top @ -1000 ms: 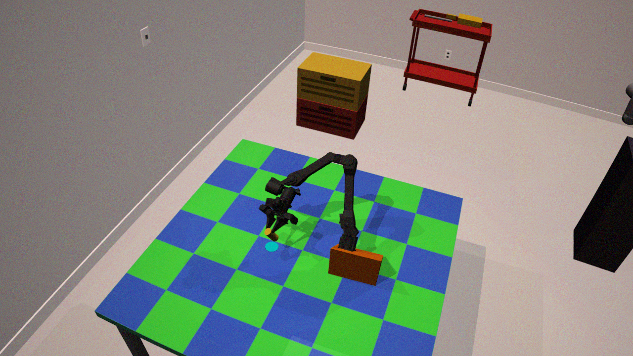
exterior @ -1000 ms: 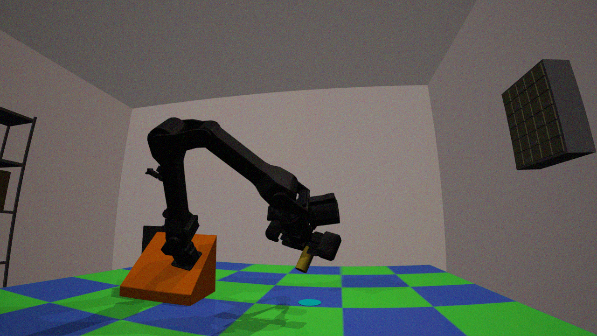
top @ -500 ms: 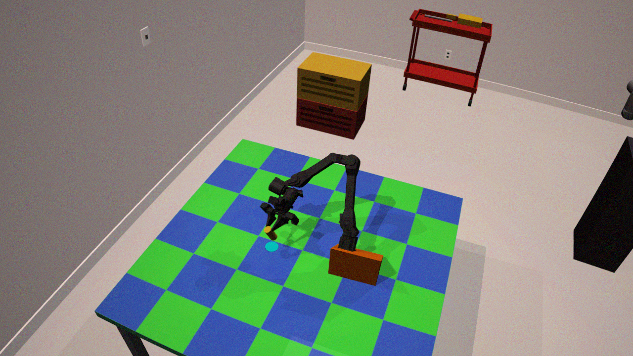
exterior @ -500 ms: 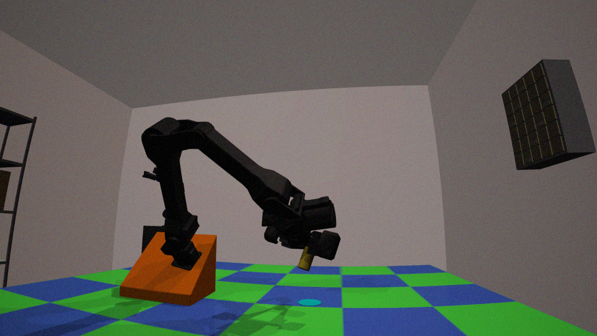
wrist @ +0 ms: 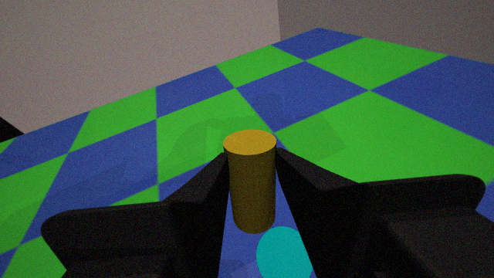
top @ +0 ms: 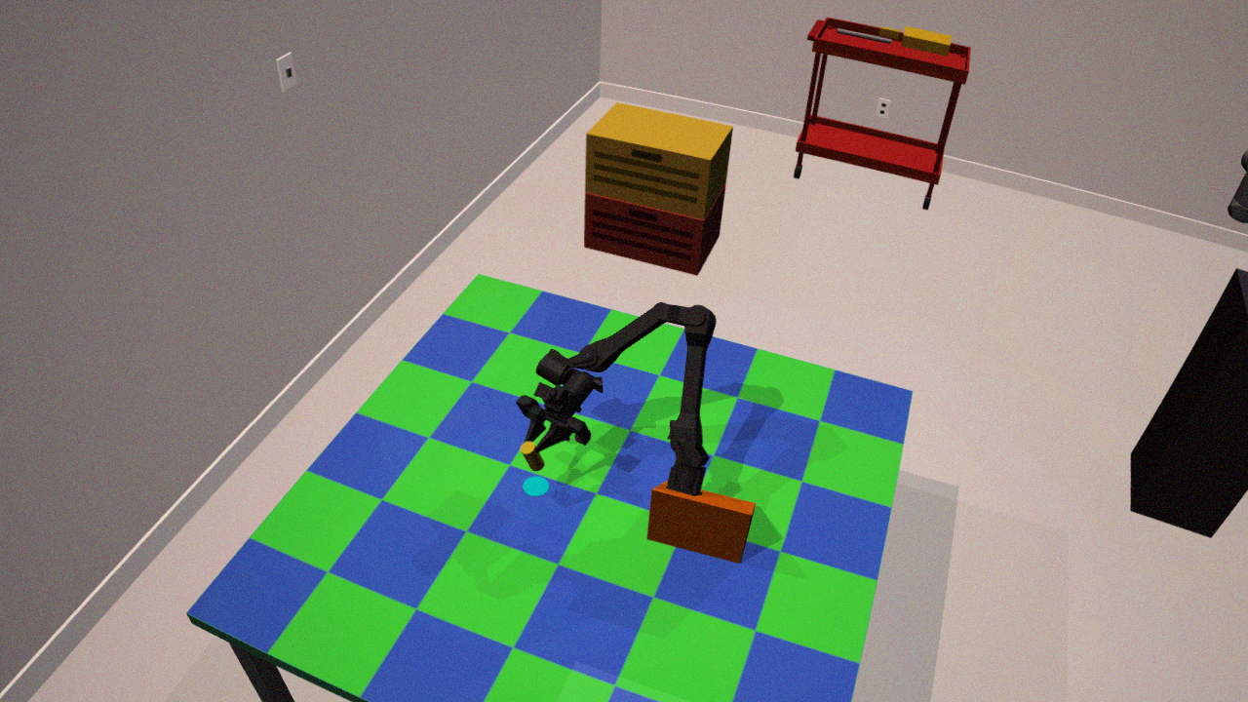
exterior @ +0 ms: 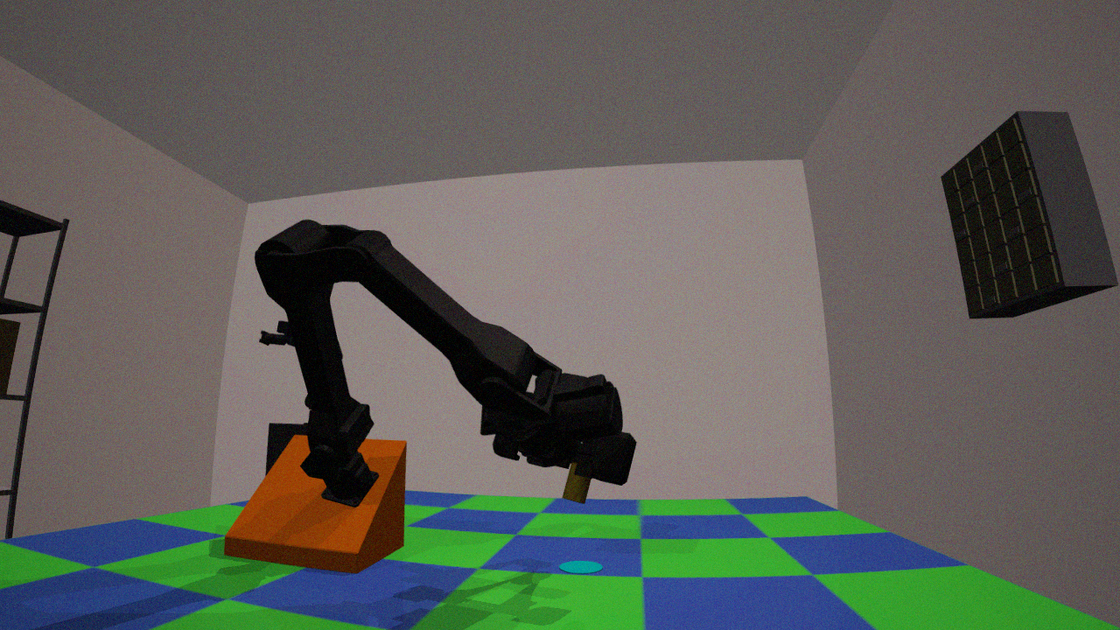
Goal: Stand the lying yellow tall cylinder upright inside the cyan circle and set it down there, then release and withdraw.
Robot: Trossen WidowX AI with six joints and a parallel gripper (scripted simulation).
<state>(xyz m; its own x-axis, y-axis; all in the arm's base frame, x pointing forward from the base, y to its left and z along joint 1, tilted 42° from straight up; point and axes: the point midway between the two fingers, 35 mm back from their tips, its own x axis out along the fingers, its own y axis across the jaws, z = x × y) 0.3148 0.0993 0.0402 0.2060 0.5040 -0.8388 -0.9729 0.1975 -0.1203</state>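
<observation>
My gripper tip is now 14 cm above the cyan circle and 2 cm to the left of it. Also, from my gripper tip: yellow tall cylinder: 2 cm below.
</observation>
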